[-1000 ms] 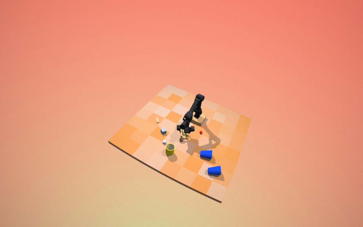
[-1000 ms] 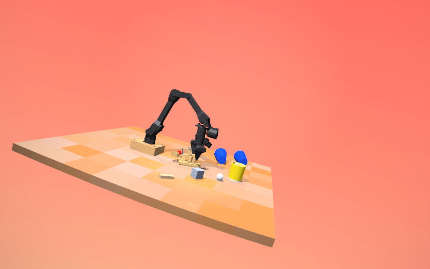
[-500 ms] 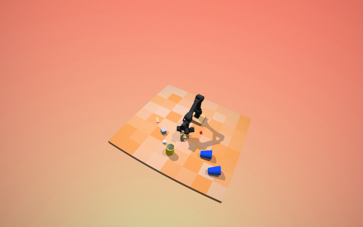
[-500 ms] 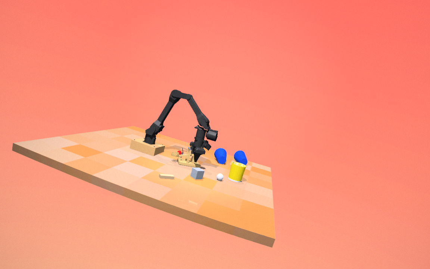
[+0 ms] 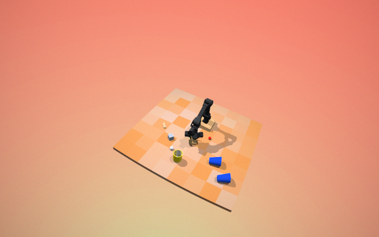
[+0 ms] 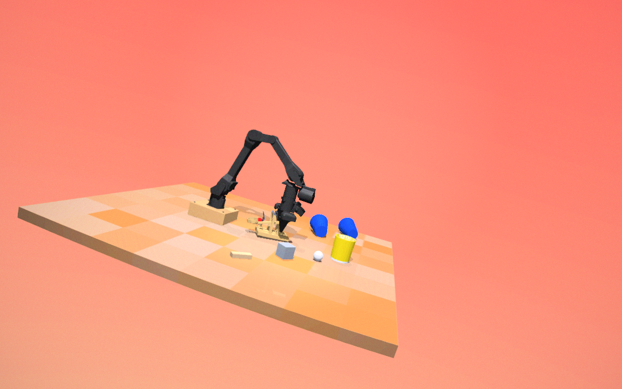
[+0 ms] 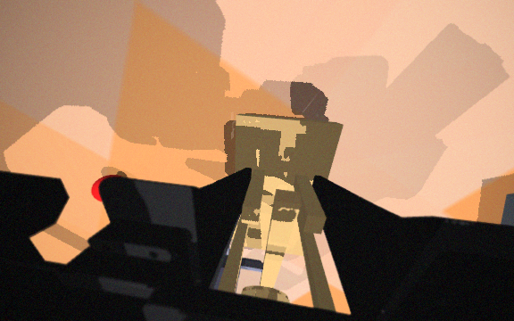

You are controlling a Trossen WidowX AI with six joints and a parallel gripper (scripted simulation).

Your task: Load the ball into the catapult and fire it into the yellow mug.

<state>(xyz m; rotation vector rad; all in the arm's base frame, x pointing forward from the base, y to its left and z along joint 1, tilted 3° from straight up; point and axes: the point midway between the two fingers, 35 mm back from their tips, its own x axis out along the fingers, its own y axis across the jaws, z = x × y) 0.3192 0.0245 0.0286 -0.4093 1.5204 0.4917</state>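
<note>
Right now the catapult frame is 50 mm above my gripper tip, 40 mm behind it and 20 mm to the right of it. From my gripper tip the other things lie so: wooden catapult: 60 mm behind, 30 mm to the right, 20 mm above; then red ball: 150 mm behind, 130 mm to the left, 20 mm below; then grey cube: 210 mm to the right, 110 mm ahead, 10 mm below.
</note>
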